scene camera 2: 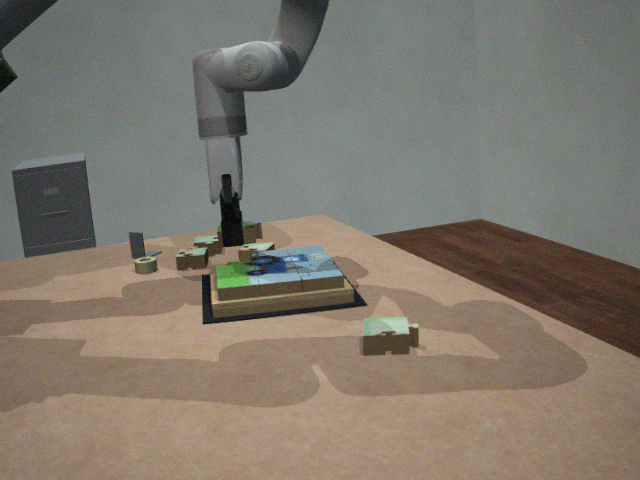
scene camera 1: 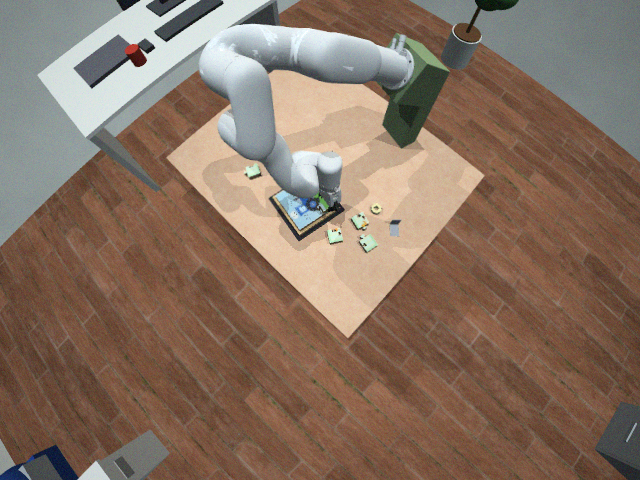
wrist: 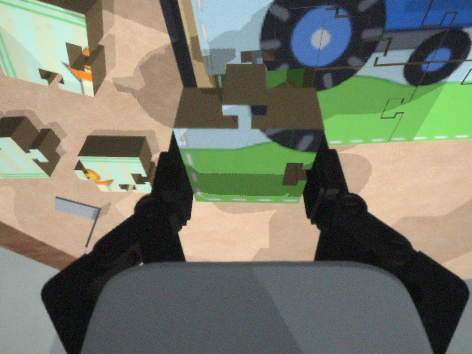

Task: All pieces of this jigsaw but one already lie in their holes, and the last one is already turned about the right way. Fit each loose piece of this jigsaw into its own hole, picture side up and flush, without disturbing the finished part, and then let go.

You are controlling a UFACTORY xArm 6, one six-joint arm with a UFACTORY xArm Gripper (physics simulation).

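Frame: origin at the arm's base, x ahead, y left, z up, level; millimetres.
Seen in the pictures: gripper, between the fingertips: (scene camera 2: 234, 240) (scene camera 1: 327, 203) (wrist: 247, 144); arm's base, origin of its link: (scene camera 1: 396, 68).
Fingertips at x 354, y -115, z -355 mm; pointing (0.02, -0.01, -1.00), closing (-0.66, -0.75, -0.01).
Offsets run from my fingertips to a thing's middle.
The last loose jigsaw piece @[dx +8, dy -7, dz +11 mm] (scene camera 1: 324, 205) (scene camera 2: 252, 230) (wrist: 240, 167) has green grass, pale sky and a bit of dark tyre, picture side up and about level. My gripper (scene camera 1: 333, 207) (scene camera 2: 232, 240) (wrist: 247, 144) is shut on it, one black finger against each side, and holds it above the corner of the jigsaw. The jigsaw's wooden frame @[dx +1, dy -87, dz -55 mm] (scene camera 2: 281, 302) sits on a dark base; its fitted pieces @[dx +43, dy -119, dz -40 mm] (scene camera 1: 301, 210) (scene camera 2: 310, 263) (wrist: 400, 107) show a blue tractor and lie level. In the wrist view the held piece covers most of the corner hole.
Pale green striped pieces lie off the board: one @[dx -72, dy -351, dz -54 mm] (scene camera 1: 252, 171) (scene camera 2: 386, 338) on its far side from the others, and three @[dx +19, dy +145, dz -54 mm] (scene camera 1: 360, 221) @[dx +102, dy +62, dz -54 mm] (scene camera 1: 334, 235) @[dx +90, dy +189, dz -54 mm] (scene camera 1: 368, 242) near the gripper side. A yellow ring @[dx -55, dy +190, dz -57 mm] (scene camera 1: 380, 211) and a grey angle bracket @[dx +6, dy +283, dz -40 mm] (scene camera 1: 394, 228) (wrist: 77, 207) lie beyond.
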